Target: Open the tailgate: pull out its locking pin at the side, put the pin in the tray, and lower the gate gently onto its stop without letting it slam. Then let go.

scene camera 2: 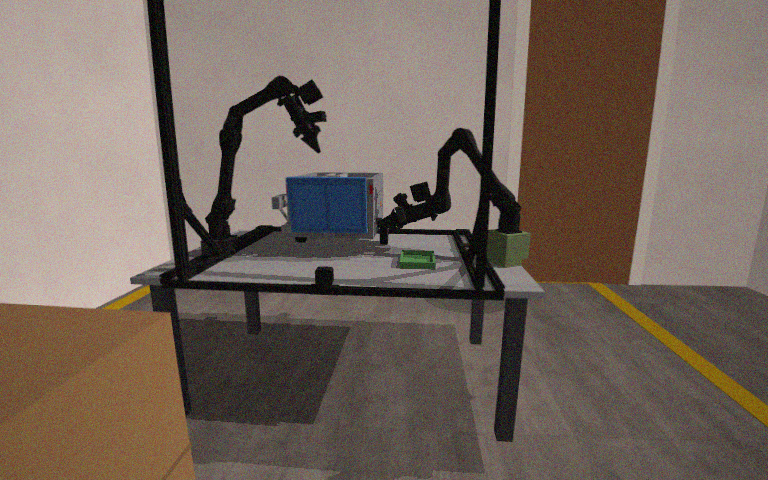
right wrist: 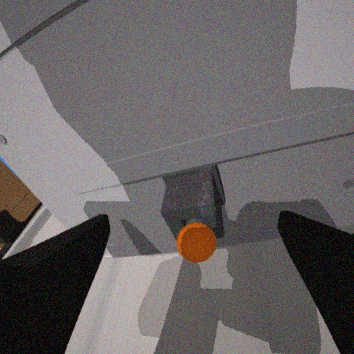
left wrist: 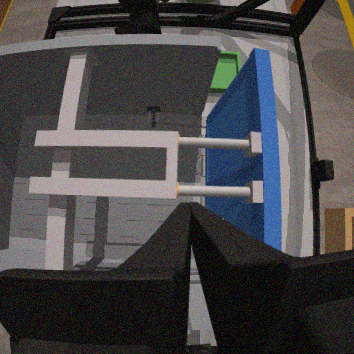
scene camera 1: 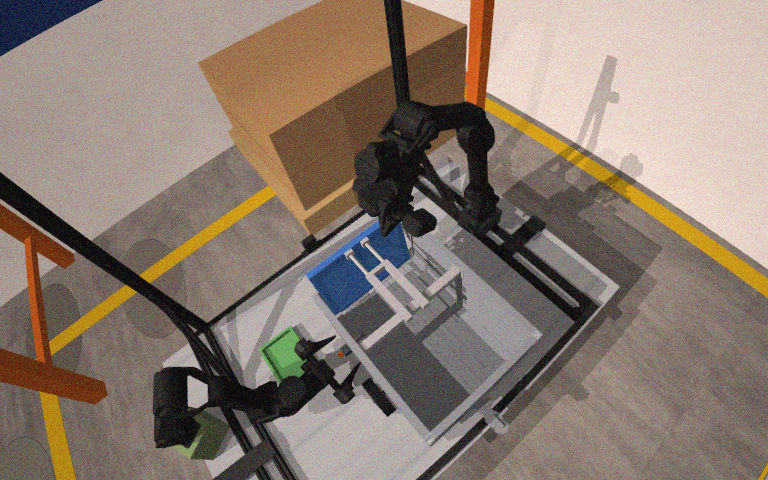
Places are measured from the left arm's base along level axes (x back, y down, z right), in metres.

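Pixels of known places: left gripper, between the fingertips: (scene camera 2: 319,152) (left wrist: 187,210) (scene camera 1: 383,236); right gripper, between the fingertips: (scene camera 2: 377,224) (right wrist: 194,221) (scene camera 1: 348,349); left arm's base, origin of its link: (scene camera 2: 219,237) (scene camera 1: 480,211); right arm's base, origin of its link: (scene camera 2: 508,231) (scene camera 1: 185,430).
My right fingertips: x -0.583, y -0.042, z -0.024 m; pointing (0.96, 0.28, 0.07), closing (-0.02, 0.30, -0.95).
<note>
For each thing: its top centre in the pictures, then the offset to it from my right fingertips. "spot": a spot on its surface instead.
- locking pin's orange head, centre of its top: (right wrist: 190,229) (scene camera 1: 340,354) dx -0.023, dy -0.021, dz -0.003 m
- dark block, a spot on its surface: (right wrist: 187,192) spot: dx -0.007, dy -0.025, dz -0.004 m
- green tray, centre of its top: (left wrist: 210,67) (scene camera 1: 287,357) (scene camera 2: 417,256) dx -0.136, dy +0.082, dz +0.138 m
- pale frame, a spot on its surface: (left wrist: 107,138) spot: dx +0.134, dy -0.183, dz -0.038 m
The blue tailgate (scene camera 1: 330,285) (scene camera 2: 326,204) (left wrist: 272,175) stands upright at the end of the grey box body. The locking pin's orange head (scene camera 1: 340,354) (right wrist: 197,243) sticks out of a dark block (right wrist: 187,192) low on the body's side. My right gripper (scene camera 1: 346,351) (right wrist: 194,221) is open, its fingers apart on either side of the pin head without gripping it. My left gripper (scene camera 1: 386,232) (scene camera 2: 318,151) (left wrist: 187,210) is shut and empty, above the gate end of the body. The green tray (scene camera 1: 283,352) (scene camera 2: 417,260) (left wrist: 225,72) lies on the table beside the body, with no pin visible in it.
A pale frame (scene camera 1: 396,280) (left wrist: 107,138) with two rods lies over the open body, its rods reaching blocks on the gate. Black rails (scene camera 2: 339,291) edge the table. A large cardboard box (scene camera 1: 334,73) stands beyond it. A green block (scene camera 2: 509,249) is at the right arm's base.
</note>
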